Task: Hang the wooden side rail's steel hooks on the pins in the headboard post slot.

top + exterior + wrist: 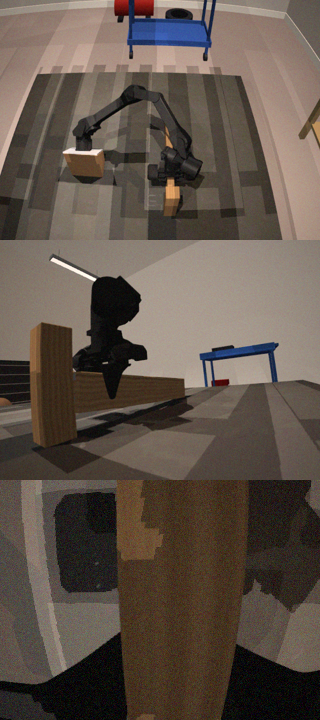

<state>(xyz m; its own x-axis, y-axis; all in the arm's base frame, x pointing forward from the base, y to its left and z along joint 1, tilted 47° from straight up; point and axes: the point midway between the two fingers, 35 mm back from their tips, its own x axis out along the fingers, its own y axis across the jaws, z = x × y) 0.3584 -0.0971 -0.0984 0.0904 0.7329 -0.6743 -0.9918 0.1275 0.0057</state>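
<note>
Now: gripper tip 1 cm past the headboard post, 11 cm to the left of it and 4 cm below it.
</note>
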